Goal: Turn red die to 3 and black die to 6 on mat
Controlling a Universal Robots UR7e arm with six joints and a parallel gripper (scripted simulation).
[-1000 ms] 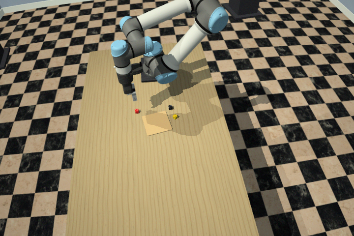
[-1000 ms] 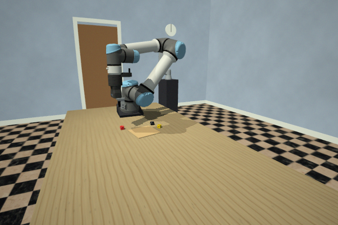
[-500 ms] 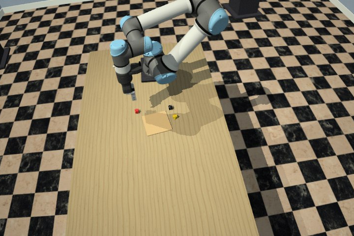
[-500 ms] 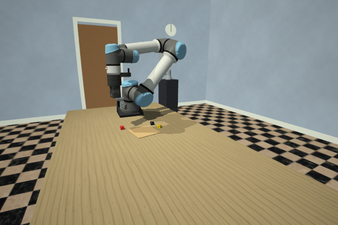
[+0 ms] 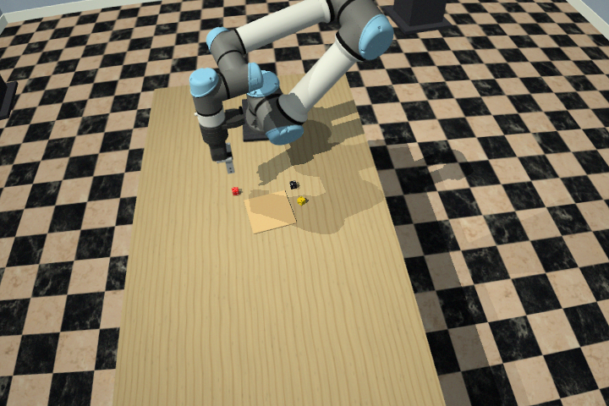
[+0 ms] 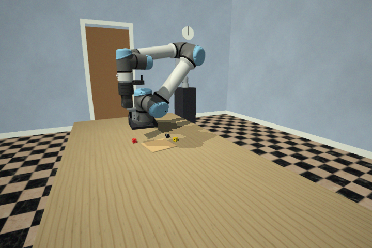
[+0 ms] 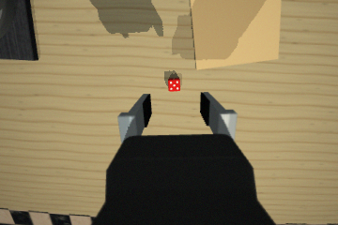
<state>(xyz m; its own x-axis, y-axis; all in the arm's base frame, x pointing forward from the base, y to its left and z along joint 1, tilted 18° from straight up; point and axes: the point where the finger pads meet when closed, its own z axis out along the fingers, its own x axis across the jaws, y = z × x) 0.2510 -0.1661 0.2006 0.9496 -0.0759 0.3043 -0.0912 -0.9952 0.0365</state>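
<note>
The red die is 14 cm below my hand. Also, from my hand: black die: 3 cm ahead, 19 cm to the left, 14 cm below; yellow die: 11 cm ahead, 20 cm to the left, 14 cm below; tan mat: 11 cm ahead, 9 cm to the left, 15 cm below.
</note>
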